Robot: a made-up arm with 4 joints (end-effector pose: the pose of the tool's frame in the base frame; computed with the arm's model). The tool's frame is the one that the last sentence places. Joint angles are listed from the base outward.
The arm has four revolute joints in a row. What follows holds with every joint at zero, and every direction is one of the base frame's. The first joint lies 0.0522 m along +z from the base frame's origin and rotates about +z. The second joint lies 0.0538 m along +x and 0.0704 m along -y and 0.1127 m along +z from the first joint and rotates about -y. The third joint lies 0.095 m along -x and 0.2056 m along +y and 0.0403 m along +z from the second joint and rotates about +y. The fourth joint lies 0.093 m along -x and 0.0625 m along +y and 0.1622 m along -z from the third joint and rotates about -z. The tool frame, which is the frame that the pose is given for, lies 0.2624 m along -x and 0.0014 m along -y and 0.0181 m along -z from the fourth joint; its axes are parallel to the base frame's.
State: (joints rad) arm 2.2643 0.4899 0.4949 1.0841
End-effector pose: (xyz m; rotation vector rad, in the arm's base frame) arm -0.1593 -0.4794 -0.0235 -0.0053 -0.0005 1.1802
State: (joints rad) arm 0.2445 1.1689 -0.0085 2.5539
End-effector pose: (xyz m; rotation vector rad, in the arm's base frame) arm 0.1047 0.3810 0.1392 1.4267 -0.2473 -1.9837
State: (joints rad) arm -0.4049 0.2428 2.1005 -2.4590
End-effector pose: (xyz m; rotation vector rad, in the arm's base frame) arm -0.2191 0.1301 0.1253 2.0954 0.2928 1.3536
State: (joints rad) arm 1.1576 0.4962 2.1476 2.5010
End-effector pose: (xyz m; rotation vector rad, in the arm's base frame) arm -0.4213 -0.0752 0.0535 -1.6958 -0.4484 -1.0070
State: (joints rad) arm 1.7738 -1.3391 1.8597 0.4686
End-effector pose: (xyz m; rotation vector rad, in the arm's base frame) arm -0.3909 0.3368 0.4279 2.7880 -1.3454 0.0538
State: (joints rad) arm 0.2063 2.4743 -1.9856 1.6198
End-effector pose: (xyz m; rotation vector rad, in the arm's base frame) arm -0.1439 0.4397 0.1985 -1.5359 1.1865 -0.9764
